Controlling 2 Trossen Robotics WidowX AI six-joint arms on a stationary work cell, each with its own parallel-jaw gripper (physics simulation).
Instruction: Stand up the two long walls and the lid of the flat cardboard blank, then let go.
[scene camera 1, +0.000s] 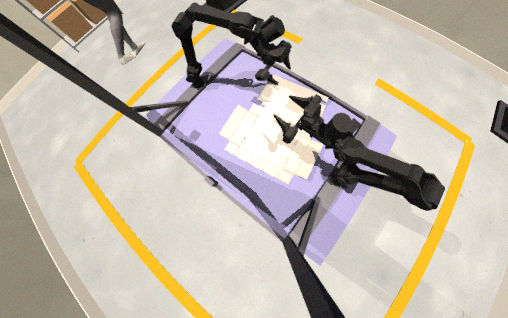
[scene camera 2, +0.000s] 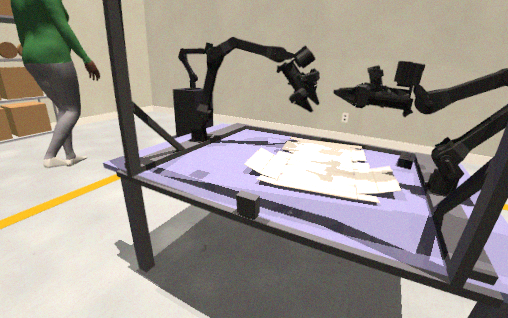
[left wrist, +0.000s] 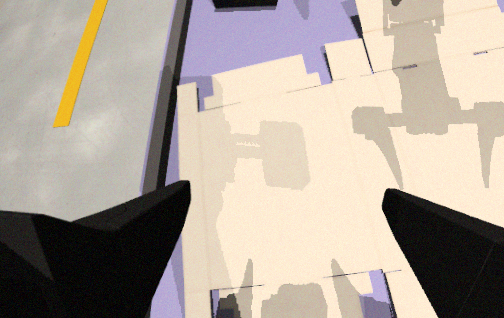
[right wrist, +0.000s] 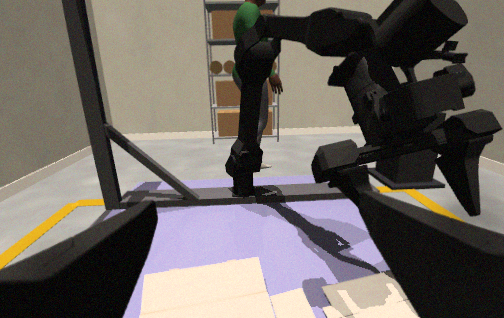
Scene:
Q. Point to a dark metal frame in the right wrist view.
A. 308, 191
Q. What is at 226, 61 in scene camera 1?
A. A dark metal frame.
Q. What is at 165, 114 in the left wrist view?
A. A dark metal frame.

